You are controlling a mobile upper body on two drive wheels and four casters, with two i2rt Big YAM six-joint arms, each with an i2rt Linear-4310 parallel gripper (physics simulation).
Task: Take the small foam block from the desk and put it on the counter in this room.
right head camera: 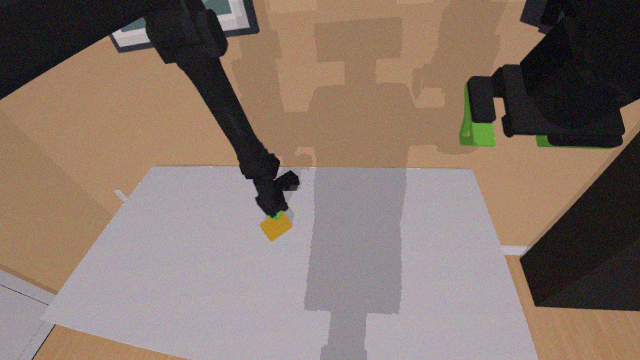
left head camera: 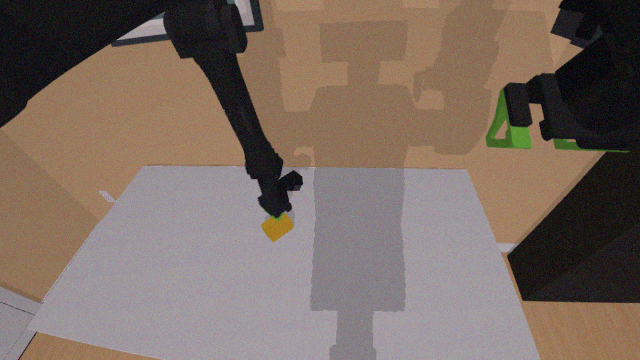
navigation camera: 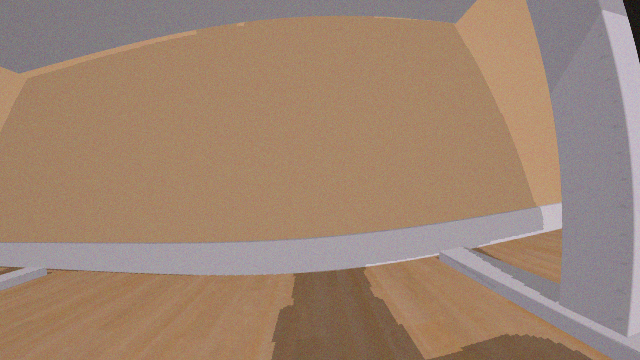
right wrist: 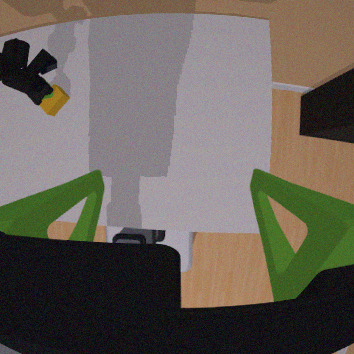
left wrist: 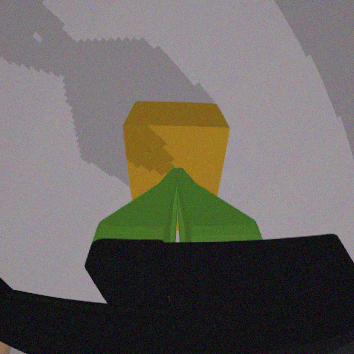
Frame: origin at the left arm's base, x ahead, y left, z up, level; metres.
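Seen in the pictures: left gripper, between the fingertips: [right head camera: 277, 219] [left head camera: 279, 219] [right wrist: 51, 95] [left wrist: 176, 176]; right gripper, between the fingertips: [right head camera: 499, 140] [left head camera: 521, 143] [right wrist: 176, 177].
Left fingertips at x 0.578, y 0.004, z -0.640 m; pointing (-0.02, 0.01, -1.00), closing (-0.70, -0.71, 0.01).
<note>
A point is followed by its place in that frame.
The small foam block [left head camera: 277, 228] @[x 0.546, y 0.007, z -0.645 m] [right head camera: 275, 227] @[x 0.548, y 0.007, z -0.645 m] [left wrist: 185, 147] @[x 0.587, y -0.012, z -0.645 m] [right wrist: 56, 102] @[x 0.553, y -0.011, z -0.649 m] is orange-yellow and sits on the white desk [left head camera: 200, 280] @[x 0.372, y 0.244, z -0.690 m] [right head camera: 200, 280] @[x 0.362, y 0.239, z -0.690 m] [right wrist: 225, 125] @[x 0.464, y -0.576, z -0.690 m]. My left gripper [left head camera: 280, 216] @[x 0.578, y 0.004, z -0.640 m] [right head camera: 276, 215] @[x 0.578, y 0.004, z -0.640 m] [left wrist: 176, 176] @[x 0.578, y 0.004, z -0.640 m] [right wrist: 51, 95] @[x 0.578, y 0.004, z -0.640 m] is shut with its green fingertips together and nothing between them. In the left wrist view the fingertips overlap the lower part of the block, over its top face; whether they touch it I cannot tell. My right gripper [right wrist: 176, 177] @[x 0.345, y -0.442, z -0.133 m] is open and empty, high up at the right of both head views. The counter cannot be made out.
A dark cabinet-like block [left head camera: 580, 240] @[x 0.609, y -1.244, z -0.874 m] [right head camera: 590, 245] @[x 0.618, y -1.244, z -0.899 m] [right wrist: 330, 110] @[x 0.632, y -1.246, z -1.057 m] stands right of the desk. A tan wall [left head camera: 200, 130] @[x 0.941, y 0.385, z -0.510 m] is behind the desk, with a framed picture [left head camera: 257, 20] @[x 0.899, y 0.027, z -0.103 m] [right head camera: 252, 25] @[x 0.899, y 0.028, z -0.110 m]. White desk legs and floor bars [navigation camera: 595, 175] @[x 0.486, y -0.568, z -1.204 m] show in the navigation view.
</note>
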